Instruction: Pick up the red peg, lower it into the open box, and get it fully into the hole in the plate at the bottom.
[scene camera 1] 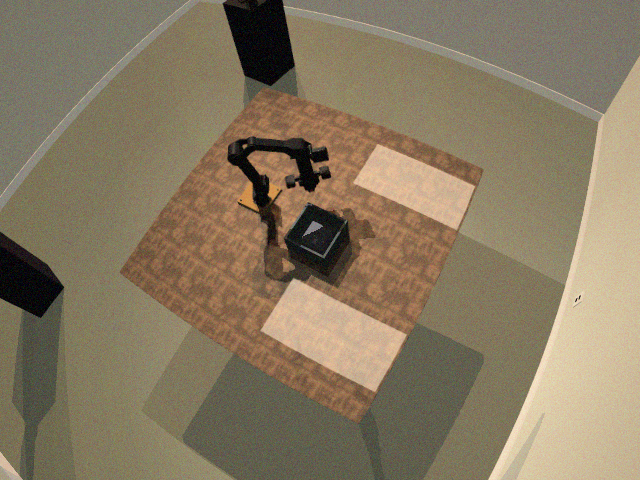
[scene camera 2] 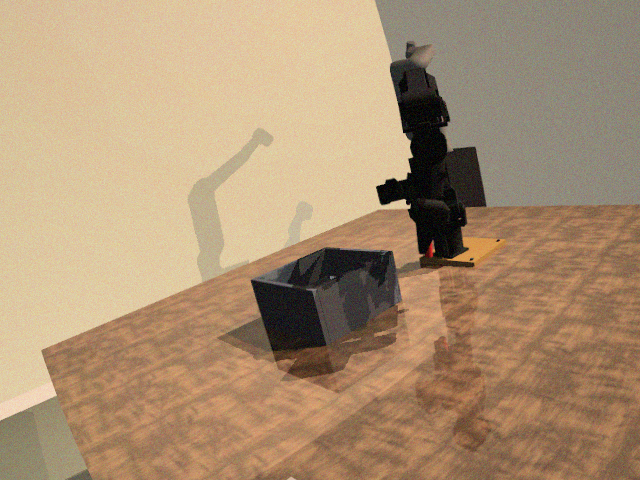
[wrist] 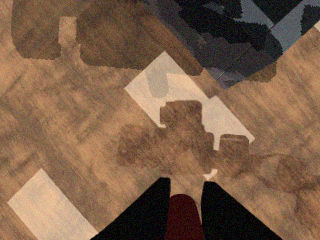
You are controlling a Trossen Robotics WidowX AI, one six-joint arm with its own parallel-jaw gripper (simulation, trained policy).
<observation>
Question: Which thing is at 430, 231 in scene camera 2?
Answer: My gripper.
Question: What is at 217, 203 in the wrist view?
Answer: My gripper.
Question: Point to a box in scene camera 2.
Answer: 366, 284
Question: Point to a box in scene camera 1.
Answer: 293, 239
</observation>
